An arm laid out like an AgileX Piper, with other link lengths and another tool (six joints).
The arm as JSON. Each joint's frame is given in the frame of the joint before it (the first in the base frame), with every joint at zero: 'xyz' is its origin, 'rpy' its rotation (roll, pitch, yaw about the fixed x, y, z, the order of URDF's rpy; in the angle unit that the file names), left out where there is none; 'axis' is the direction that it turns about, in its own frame. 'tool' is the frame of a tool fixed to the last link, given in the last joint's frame.
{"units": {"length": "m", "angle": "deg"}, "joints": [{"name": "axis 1", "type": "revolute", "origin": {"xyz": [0.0, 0.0, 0.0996]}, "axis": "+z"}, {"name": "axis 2", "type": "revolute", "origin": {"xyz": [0.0, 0.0, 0.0], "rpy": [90.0, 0.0, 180.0]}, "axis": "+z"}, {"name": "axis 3", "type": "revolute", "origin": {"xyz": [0.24, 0.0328, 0.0]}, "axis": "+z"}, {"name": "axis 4", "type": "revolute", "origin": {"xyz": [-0.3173, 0.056, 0.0], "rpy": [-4.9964, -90.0, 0.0]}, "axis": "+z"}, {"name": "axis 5", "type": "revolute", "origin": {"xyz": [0.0, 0.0, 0.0], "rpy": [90.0, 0.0, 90.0]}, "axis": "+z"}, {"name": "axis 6", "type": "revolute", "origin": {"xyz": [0.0, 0.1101, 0.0], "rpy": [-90.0, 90.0, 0.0]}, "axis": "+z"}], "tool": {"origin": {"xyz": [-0.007, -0.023, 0.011], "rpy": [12.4, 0.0, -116.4]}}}
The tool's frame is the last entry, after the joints.
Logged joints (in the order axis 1, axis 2, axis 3, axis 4, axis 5, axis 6), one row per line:
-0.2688 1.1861 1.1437 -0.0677 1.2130 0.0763
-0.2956 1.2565 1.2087 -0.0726 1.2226 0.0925
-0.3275 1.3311 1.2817 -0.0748 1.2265 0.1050
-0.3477 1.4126 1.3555 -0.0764 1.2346 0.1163
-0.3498 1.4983 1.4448 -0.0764 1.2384 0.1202
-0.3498 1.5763 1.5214 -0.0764 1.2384 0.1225
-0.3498 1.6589 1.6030 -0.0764 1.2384 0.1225
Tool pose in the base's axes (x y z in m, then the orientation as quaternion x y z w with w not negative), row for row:
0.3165 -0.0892 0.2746 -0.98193 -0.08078 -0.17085 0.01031
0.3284 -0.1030 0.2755 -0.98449 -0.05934 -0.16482 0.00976
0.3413 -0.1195 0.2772 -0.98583 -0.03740 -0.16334 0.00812
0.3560 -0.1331 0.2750 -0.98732 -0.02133 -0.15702 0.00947
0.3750 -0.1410 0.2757 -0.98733 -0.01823 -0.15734 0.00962
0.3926 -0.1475 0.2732 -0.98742 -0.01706 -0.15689 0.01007
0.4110 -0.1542 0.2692 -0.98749 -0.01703 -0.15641 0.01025
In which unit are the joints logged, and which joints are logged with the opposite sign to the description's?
The joints are logged in radians. Opposite sign: axis 3.
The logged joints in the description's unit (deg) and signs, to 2 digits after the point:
-15.40 67.96 -65.53 -3.88 69.50 4.37
-16.94 71.99 -69.25 -4.16 70.05 5.30
-18.76 76.27 -73.44 -4.29 70.27 6.02
-19.92 80.94 -77.66 -4.38 70.74 6.66
-20.04 85.85 -82.78 -4.38 70.96 6.89
-20.04 90.32 -87.17 -4.38 70.96 7.02
-20.04 95.05 -91.85 -4.38 70.96 7.02

